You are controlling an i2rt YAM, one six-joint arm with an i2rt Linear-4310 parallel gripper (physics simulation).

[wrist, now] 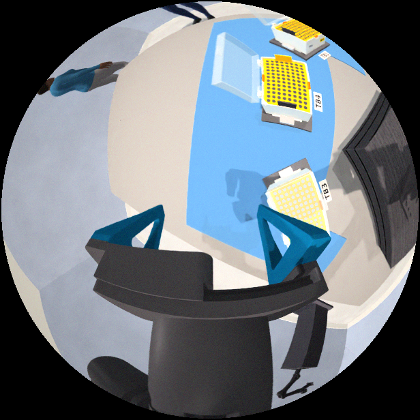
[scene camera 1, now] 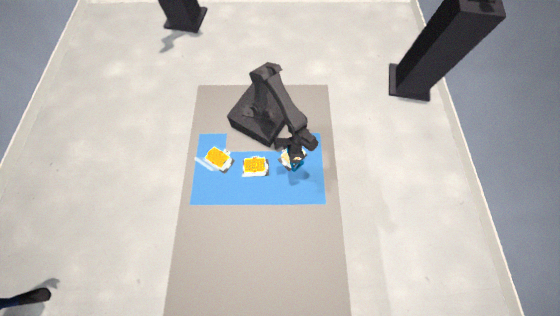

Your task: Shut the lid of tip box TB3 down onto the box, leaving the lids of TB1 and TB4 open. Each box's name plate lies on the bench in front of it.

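Places are measured from the arm's base along level axes (x ahead, y left, z up), in millimetres.
Where they show: gripper, fingertip midpoint: (scene camera 1: pixel 292 165); arm's base, link origin: (scene camera 1: pixel 258 113).
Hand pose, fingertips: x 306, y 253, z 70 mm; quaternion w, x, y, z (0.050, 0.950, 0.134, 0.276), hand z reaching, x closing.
Observation:
Things, the pixels of their centre, and the offset from my fingertips. Level surfaces: height alone.
- Tip box TB3, body centre: (scene camera 1: pixel 291 153) 116 mm back, 15 mm right, 144 mm down
- Tip box TB4, body centre: (scene camera 1: pixel 254 164) 1 mm back, 212 mm right, 118 mm down
- blue mat, surface height: 183 mm down
- bench, surface height: 186 mm down
Tip box TB3 (scene camera 1: pixel 287 159) (wrist: pixel 295 192) stands at the right of the mat, partly hidden by the arm and a finger. Its clear lid lies over the pale-looking tips; whether it is fully down I cannot tell. Its name plate (wrist: pixel 326 190) reads TB3. Tip box TB4 (scene camera 1: pixel 255 165) (wrist: pixel 286 87) is in the middle, its clear lid (wrist: pixel 235 67) open. The third box, TB1 (scene camera 1: pixel 218 158) (wrist: pixel 300 36), is at the left, its lid (scene camera 1: pixel 206 163) open; its plate (wrist: pixel 325 55) is too small to read surely. My gripper (scene camera 1: pixel 297 164) (wrist: pixel 210 209) is open and empty, with one finger in front of TB3 in the wrist view.
A blue mat (scene camera 1: pixel 225 192) (wrist: pixel 225 145) lies on the bench (scene camera 1: pixel 260 250) (wrist: pixel 150 125). The arm's dark base (scene camera 1: pixel 250 117) (wrist: pixel 390 175) stands behind the boxes. Dark pillars (scene camera 1: pixel 430 55) (scene camera 1: pixel 182 12) stand beyond the bench. A person in teal (wrist: pixel 75 82) shows in the wrist view.

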